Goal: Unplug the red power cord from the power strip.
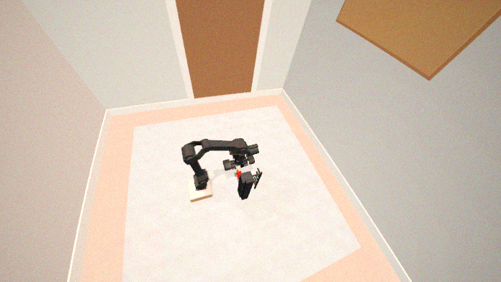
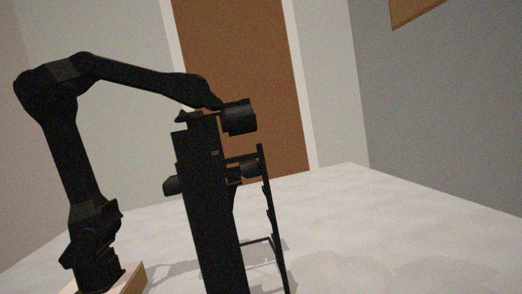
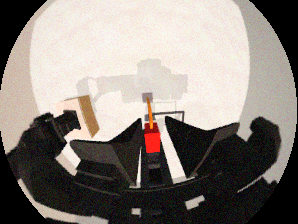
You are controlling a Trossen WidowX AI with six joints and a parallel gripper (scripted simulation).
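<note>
Right now my gripper tip is 7 cm to the left of the red plug, 1 cm short of it and 1 cm above it.
</note>
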